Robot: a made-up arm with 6 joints. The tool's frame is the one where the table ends. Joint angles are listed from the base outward.
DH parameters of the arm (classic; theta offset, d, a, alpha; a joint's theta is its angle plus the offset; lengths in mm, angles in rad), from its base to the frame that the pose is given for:
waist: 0 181.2 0 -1.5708
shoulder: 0.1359 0 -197.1 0
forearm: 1.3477 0 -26.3 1.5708
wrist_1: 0 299.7 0 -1.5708
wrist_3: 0 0 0.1 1.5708
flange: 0 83.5 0 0
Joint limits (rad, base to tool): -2.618..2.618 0..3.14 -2.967..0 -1.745..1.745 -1.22..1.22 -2.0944..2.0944
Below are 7 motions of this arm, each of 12 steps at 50 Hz.
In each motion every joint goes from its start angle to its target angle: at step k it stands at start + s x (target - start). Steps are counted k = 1, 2, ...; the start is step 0. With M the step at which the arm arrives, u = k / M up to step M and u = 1 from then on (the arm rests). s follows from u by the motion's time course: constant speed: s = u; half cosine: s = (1 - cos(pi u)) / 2; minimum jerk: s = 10 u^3 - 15 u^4 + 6 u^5.
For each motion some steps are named. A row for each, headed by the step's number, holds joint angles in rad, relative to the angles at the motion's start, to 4 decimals.
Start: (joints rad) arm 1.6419 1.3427 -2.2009 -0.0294 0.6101 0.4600
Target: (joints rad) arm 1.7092 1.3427 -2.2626 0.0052 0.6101 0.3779
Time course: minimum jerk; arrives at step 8
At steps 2, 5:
2: 0.0070 0.0000 -0.0064 0.0036 0.0000 -0.0085
5: 0.0488 0.0000 -0.0447 0.0251 0.0000 -0.0595

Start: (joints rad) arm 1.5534 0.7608 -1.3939 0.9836 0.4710 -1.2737
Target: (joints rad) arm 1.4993 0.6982 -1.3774 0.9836 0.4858 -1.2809
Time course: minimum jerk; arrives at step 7
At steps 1, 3, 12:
1: -0.0013 -0.0015 0.0004 0.0000 0.0003 -0.0002
3: -0.0199 -0.0230 0.0061 0.0000 0.0054 -0.0026
12: -0.0541 -0.0626 0.0165 0.0000 0.0148 -0.0072

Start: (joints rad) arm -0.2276 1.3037 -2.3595 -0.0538 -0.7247 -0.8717
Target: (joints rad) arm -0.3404 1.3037 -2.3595 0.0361 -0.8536 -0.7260
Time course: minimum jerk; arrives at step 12
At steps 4, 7, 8, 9, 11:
4: -0.0237 0.0000 0.0000 0.0189 -0.0271 0.0306
7: -0.0737 0.0000 0.0000 0.0587 -0.0842 0.0952
8: -0.0891 0.0000 0.0000 0.0710 -0.1018 0.1151
9: -0.1011 0.0000 0.0000 0.0806 -0.1156 0.1306
11: -0.1122 0.0000 0.0000 0.0894 -0.1282 0.1450

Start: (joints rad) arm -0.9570 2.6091 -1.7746 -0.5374 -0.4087 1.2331
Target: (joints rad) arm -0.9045 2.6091 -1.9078 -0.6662 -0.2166 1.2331
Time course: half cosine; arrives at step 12
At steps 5, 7, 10, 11, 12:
5: 0.0195 0.0000 -0.0494 -0.0477 0.0712 0.0000
7: 0.0330 0.0000 -0.0838 -0.0811 0.1209 0.0000
10: 0.0490 0.0000 -0.1243 -0.1202 0.1792 0.0000
11: 0.0516 0.0000 -0.1309 -0.1266 0.1888 0.0000
12: 0.0525 0.0000 -0.1332 -0.1288 0.1921 0.0000

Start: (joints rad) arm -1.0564 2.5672 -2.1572 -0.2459 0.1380 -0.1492
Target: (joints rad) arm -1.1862 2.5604 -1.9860 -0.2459 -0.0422 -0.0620
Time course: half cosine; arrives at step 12
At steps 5, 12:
5: -0.0481 -0.0025 0.0634 0.0000 -0.0668 0.0323
12: -0.1298 -0.0068 0.1712 0.0000 -0.1802 0.0872

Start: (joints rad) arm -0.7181 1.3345 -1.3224 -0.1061 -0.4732 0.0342
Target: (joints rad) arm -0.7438 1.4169 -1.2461 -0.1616 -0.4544 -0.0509
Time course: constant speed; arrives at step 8
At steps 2, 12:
2: -0.0064 0.0206 0.0191 -0.0139 0.0047 -0.0213
12: -0.0257 0.0824 0.0763 -0.0555 0.0188 -0.0851

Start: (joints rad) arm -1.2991 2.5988 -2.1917 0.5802 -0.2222 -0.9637
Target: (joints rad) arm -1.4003 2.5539 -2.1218 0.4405 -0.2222 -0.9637
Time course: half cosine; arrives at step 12
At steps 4, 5, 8, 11, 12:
4: -0.0253 -0.0112 0.0175 -0.0349 0.0000 0.0000
5: -0.0375 -0.0166 0.0259 -0.0518 0.0000 0.0000
8: -0.0759 -0.0337 0.0524 -0.1048 0.0000 0.0000
11: -0.0995 -0.0441 0.0687 -0.1373 0.0000 0.0000
12: -0.1012 -0.0449 0.0699 -0.1397 0.0000 0.0000

